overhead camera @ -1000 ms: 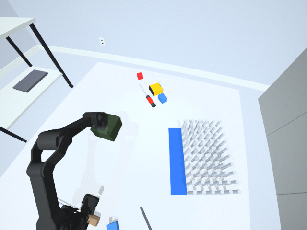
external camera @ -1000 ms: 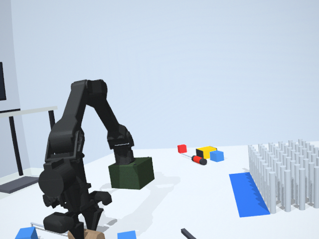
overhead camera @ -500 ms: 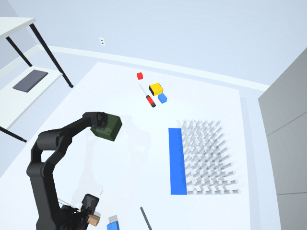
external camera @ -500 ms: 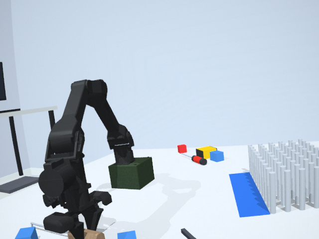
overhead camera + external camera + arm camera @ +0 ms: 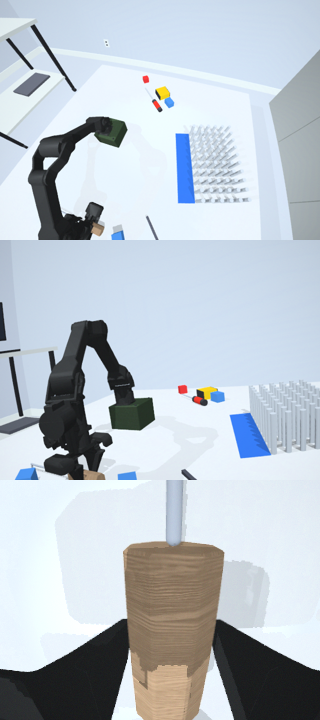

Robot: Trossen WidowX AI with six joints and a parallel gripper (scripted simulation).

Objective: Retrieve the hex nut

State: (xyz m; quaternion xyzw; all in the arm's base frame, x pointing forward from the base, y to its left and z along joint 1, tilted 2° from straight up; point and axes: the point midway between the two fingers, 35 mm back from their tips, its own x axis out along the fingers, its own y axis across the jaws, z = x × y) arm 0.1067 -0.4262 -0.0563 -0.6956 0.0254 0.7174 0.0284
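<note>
My gripper tip is 110 mm past the wooden-handled tool, 10 mm to the right of it and 10 mm below it. From my gripper tip the other things lie so: hex nut: 490 mm ahead, 440 mm to the left; then blue taped strip: 340 mm ahead, 370 mm to the left; then yellow block: 120 mm ahead, 840 mm to the left, 20 mm above.
</note>
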